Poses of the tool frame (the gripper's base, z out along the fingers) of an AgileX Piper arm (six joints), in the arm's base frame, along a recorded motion.
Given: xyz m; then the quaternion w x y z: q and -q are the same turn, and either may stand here.
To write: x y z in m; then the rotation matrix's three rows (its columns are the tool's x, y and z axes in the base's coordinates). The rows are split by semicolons. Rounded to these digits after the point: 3 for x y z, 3 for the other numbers.
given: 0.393 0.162 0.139 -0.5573 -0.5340 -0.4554 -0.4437
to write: 0.393 0.162 0.139; 0.191 -0.008 0.981; 0.981 0.036 -0.191; -0.034 0.999 0.015
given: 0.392 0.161 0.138 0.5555 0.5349 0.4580 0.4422
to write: 0.392 0.161 0.138; 0.189 -0.001 0.982; 0.981 0.037 -0.189; -0.036 0.999 0.008
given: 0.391 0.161 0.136 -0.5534 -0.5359 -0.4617 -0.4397
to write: 0.391 0.161 0.136; 0.187 0.008 0.982; 0.982 0.039 -0.187; -0.040 0.999 -0.001
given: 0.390 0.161 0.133 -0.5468 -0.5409 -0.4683 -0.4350
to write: 0.390 0.161 0.133; 0.183 0.031 0.983; 0.982 0.036 -0.184; -0.042 0.999 -0.024
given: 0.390 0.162 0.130 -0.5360 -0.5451 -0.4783 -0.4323
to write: 0.390 0.162 0.130; 0.169 0.058 0.984; 0.985 0.032 -0.171; -0.041 0.998 -0.052
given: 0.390 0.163 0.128 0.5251 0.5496 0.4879 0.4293
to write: 0.390 0.163 0.128; 0.155 0.085 0.984; 0.987 0.027 -0.158; -0.041 0.996 -0.080
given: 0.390 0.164 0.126 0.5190 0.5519 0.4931 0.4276
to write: 0.390 0.164 0.126; 0.148 0.100 0.984; 0.988 0.025 -0.151; -0.040 0.995 -0.096
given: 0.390 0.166 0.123 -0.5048 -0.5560 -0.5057 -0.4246
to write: 0.390 0.166 0.123; 0.128 0.134 0.983; 0.991 0.021 -0.132; -0.038 0.991 -0.130
